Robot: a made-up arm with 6 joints.
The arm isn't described. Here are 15 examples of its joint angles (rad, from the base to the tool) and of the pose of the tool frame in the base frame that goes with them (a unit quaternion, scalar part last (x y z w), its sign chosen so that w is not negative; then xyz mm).
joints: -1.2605 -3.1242 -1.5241 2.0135 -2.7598 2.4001
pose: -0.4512 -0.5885 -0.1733 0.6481 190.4 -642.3 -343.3
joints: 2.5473 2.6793 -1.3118 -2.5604 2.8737 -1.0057
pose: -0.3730 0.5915 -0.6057 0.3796 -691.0 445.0 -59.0
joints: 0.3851 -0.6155 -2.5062 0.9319 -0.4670 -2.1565
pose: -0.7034 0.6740 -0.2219 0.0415 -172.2 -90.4 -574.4
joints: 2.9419 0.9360 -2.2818 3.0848 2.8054 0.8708
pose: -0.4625 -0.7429 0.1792 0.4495 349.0 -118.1 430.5
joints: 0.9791 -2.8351 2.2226 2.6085 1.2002 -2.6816
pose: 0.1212 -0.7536 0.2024 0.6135 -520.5 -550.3 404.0
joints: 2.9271 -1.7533 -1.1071 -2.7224 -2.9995 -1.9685
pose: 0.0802 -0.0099 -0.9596 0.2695 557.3 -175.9 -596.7
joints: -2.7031 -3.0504 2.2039 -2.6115 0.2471 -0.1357
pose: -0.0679 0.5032 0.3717 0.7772 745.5 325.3 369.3
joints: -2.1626 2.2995 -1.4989 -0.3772 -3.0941 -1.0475
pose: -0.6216 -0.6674 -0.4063 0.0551 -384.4 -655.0 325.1
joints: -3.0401 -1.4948 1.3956 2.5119 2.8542 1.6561
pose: 0.8806 0.4616 0.0308 0.1028 491.0 -22.5 804.8
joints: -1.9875 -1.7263 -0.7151 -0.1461 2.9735 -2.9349
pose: 0.0923 -0.2474 0.6568 0.7063 371.6 743.0 -443.7
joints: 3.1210 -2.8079 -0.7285 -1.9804 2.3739 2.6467
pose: -0.2214 0.2563 0.6776 0.6527 -193.0 70.6 -893.4
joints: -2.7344 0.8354 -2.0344 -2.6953 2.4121 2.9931
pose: -0.8775 -0.3815 0.2484 0.1510 380.8 171.2 526.3
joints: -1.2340 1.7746 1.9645 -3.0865 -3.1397 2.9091
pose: 0.1337 0.2612 -0.6591 0.6924 40.1 16.4 -519.6
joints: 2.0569 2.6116 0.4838 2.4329 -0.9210 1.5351
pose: 0.7416 0.5159 0.2460 0.3512 -20.9 138.3 -1167.9
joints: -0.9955 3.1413 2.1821 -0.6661 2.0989 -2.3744
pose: 0.0721 -0.6010 0.7891 0.1041 -339.8 434.2 255.5
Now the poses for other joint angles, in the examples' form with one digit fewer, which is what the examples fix.
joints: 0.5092 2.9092 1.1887 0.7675 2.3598 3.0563
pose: -0.006 0.297 0.954 0.042 -541 -156 -604
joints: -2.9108 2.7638 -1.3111 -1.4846 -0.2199 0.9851
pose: -0.581 -0.310 0.752 0.028 -1093 -340 -123
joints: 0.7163 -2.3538 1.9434 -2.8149 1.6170 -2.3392
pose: 0.056 -0.841 0.456 0.286 -559 -503 538
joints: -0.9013 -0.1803 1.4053 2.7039 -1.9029 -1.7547
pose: 0.918 0.338 -0.197 0.056 426 -580 610
